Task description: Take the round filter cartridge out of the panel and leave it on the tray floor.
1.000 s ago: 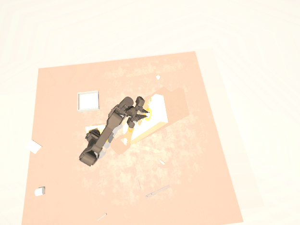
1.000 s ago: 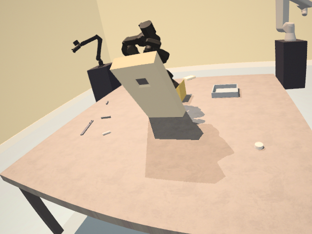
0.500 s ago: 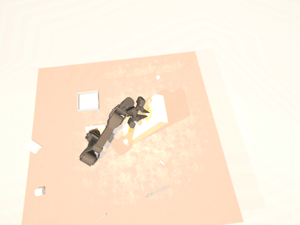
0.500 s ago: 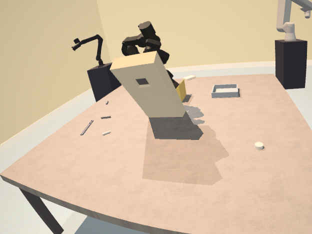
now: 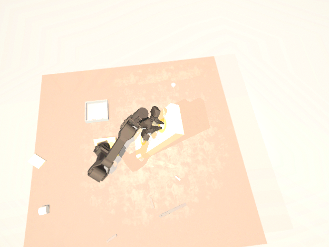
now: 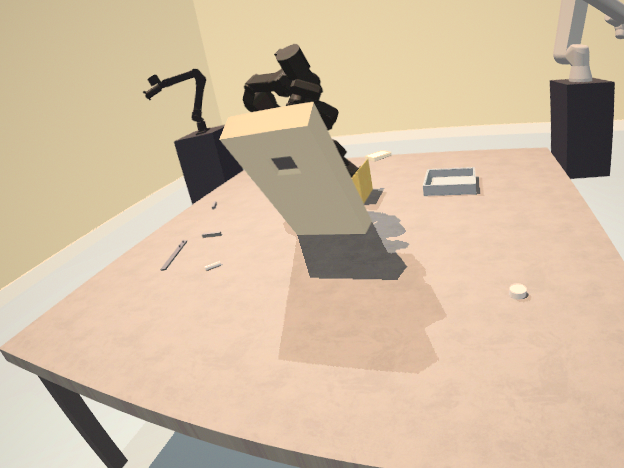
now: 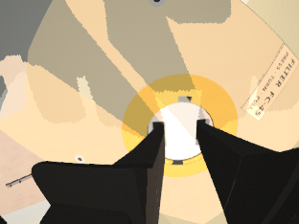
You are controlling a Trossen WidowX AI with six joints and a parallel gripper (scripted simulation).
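Now: gripper tip 10 mm short of the white round filter cartridge and 10 mm above it. Also, from my gripper tip: sloped service panel 40 mm behind, 80 mm below; then tray 380 mm behind, 340 mm to the left, 250 mm below; then white flat piece 790 mm behind, 90 mm to the left, 250 mm below.
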